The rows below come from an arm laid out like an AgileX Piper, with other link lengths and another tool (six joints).
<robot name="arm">
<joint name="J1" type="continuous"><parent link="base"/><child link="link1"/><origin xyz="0 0 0.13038"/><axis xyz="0 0 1"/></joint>
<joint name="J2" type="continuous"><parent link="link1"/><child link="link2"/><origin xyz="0 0 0" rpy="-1.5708 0 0"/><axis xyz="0 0 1"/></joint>
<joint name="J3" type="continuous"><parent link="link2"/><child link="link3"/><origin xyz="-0.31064 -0.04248 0"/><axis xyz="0 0 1"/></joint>
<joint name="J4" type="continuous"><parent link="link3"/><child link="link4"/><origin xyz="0.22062 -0.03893 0" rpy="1.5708 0 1.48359"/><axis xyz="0 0 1"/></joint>
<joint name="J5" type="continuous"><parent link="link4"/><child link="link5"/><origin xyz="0 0 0" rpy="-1.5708 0 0"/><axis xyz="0 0 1"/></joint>
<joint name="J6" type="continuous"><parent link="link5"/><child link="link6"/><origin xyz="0 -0.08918 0" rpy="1.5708 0 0"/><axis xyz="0 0 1"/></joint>
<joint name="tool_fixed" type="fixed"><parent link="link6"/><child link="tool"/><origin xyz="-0.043 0.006 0.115" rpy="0 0.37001 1.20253"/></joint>
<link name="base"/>
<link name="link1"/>
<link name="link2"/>
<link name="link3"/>
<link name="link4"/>
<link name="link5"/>
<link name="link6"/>
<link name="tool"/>
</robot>
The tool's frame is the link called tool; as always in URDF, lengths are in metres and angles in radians. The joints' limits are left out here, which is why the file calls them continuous.
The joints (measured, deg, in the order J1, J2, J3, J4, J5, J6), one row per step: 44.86 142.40 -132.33 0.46 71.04 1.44; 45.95 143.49 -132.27 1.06 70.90 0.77; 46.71 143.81 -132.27 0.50 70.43 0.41; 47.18 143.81 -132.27 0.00 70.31 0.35; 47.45 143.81 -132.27 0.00 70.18 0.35; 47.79 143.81 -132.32 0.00 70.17 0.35; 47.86 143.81 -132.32 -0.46 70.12 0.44; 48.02 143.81 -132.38 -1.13 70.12 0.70; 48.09 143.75 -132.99 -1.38 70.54 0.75; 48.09 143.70 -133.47 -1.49 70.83 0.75; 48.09 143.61 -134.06 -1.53 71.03 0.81
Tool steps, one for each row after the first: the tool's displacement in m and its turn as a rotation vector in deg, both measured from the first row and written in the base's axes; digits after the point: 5 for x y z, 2 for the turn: -0.01010 0.00904 -0.01120 -0.40 1.02 1.68; -0.01386 0.01423 -0.01384 -0.75 0.45 2.84; -0.01605 0.01673 -0.01371 -1.02 0.00 3.42; -0.01782 0.01891 -0.01351 -0.93 -0.10 3.69; -0.02029 0.02138 -0.01322 -0.89 -0.14 4.03; -0.01960 0.02099 -0.01318 -1.16 -0.49 4.06; -0.01900 0.02073 -0.01288 -1.53 -0.97 4.04; -0.01843 0.02119 -0.00959 -1.52 -1.31 4.08; -0.01772 0.02145 -0.00690 -1.42 -1.56 4.08; -0.01669 0.02233 -0.00304 -1.09 -1.91 4.01
